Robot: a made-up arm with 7 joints.
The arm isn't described. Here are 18 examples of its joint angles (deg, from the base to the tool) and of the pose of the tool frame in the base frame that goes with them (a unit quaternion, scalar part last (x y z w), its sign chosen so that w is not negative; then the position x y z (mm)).
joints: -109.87 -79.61 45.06 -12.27 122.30 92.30 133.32
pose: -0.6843 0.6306 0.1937 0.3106 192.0 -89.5 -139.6
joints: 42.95 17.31 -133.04 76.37 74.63 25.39 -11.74
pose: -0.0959 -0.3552 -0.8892 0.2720 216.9 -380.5 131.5
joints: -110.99 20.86 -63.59 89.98 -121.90 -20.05 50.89
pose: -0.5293 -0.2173 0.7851 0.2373 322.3 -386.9 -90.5
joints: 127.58 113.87 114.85 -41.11 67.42 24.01 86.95
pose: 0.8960 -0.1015 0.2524 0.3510 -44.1 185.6 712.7
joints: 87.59 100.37 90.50 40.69 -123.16 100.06 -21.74
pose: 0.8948 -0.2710 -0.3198 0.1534 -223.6 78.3 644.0
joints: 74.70 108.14 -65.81 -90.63 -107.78 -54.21 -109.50
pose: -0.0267 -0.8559 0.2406 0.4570 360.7 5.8 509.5
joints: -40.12 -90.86 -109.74 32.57 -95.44 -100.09 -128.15
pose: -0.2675 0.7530 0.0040 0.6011 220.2 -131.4 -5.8
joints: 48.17 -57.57 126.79 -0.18 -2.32 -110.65 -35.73
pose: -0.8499 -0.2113 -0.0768 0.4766 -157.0 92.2 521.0
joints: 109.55 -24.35 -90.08 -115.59 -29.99 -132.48 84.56
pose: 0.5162 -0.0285 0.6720 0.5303 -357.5 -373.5 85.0
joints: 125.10 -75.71 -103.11 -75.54 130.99 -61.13 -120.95
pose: 0.3842 0.1230 0.6462 0.6478 -515.8 -19.2 22.2
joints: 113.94 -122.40 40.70 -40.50 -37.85 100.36 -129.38
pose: 0.1624 -0.4709 -0.8367 0.2277 -121.1 326.2 56.8
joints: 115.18 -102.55 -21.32 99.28 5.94 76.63 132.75
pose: 0.1479 0.4868 0.1696 0.8440 -284.6 35.6 -142.5
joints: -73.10 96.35 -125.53 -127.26 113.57 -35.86 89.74
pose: -0.0202 0.8738 -0.4685 0.1292 -113.1 276.6 -3.0
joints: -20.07 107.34 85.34 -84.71 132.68 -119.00 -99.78
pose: 0.0513 0.2975 -0.4665 0.8314 132.8 174.4 -112.7
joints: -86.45 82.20 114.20 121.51 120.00 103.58 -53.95
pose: 0.5802 0.6118 0.3828 0.3777 -28.4 -197.1 257.5
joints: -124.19 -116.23 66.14 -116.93 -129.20 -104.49 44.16
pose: 0.0856 -0.5561 -0.2151 0.7982 98.3 396.1 -429.8
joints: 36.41 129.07 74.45 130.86 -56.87 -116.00 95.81
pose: -0.1478 0.8409 0.0968 0.5115 239.9 430.3 437.6
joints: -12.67 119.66 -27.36 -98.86 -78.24 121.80 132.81
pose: -0.9443 -0.0925 -0.2908 0.1235 555.8 -27.5 103.5
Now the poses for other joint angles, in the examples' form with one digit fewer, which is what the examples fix.
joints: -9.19 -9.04 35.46 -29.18 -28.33 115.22 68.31
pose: -0.572 0.180 0.383 0.703 -140 214 -199
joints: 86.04 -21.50 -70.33 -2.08 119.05 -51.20 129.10
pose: 0.223 -0.243 0.292 0.898 -201 183 4
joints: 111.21 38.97 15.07 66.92 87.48 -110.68 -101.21
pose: 0.476 0.715 0.266 0.438 6 107 318
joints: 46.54 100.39 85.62 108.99 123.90 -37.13 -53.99
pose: -0.032 0.721 0.256 0.643 -42 36 355
